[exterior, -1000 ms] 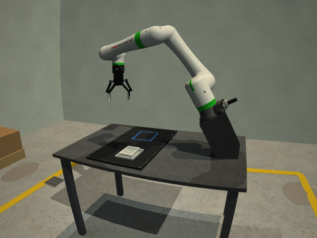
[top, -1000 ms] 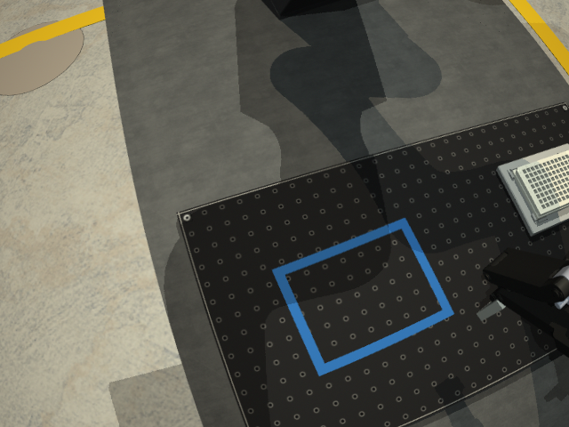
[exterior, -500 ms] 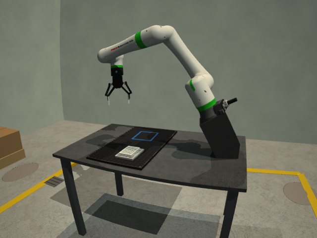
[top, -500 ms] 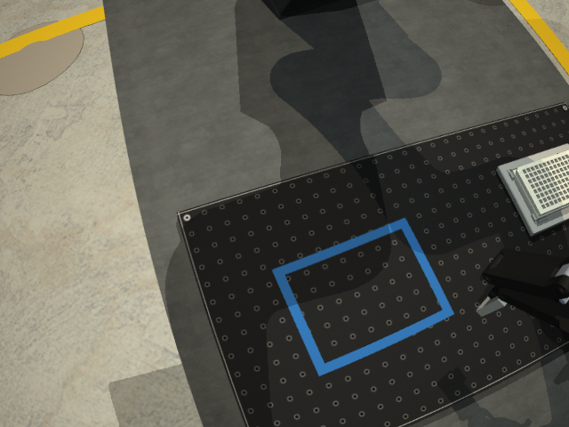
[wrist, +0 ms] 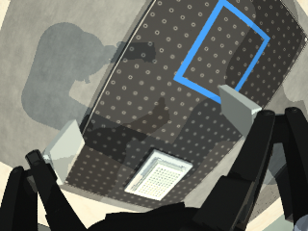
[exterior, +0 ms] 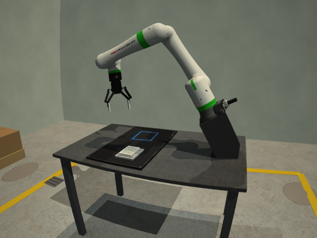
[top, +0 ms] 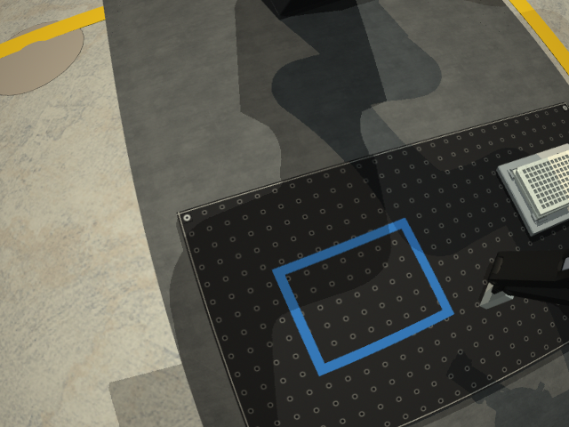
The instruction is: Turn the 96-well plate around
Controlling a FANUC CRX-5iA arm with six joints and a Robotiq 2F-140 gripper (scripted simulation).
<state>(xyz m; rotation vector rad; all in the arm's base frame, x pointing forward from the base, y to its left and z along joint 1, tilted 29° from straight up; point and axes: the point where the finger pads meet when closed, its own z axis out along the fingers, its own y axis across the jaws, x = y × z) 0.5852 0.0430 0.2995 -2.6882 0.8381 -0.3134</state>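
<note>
My gripper is now 250 mm past the white 96-well plate, 200 mm to the right of it and 200 mm above it. Round my hand: dark table: 160 mm behind, 10 mm to the left, 220 mm below; grey plate nest N1: 250 mm behind, 200 mm to the left, 210 mm below.
</note>
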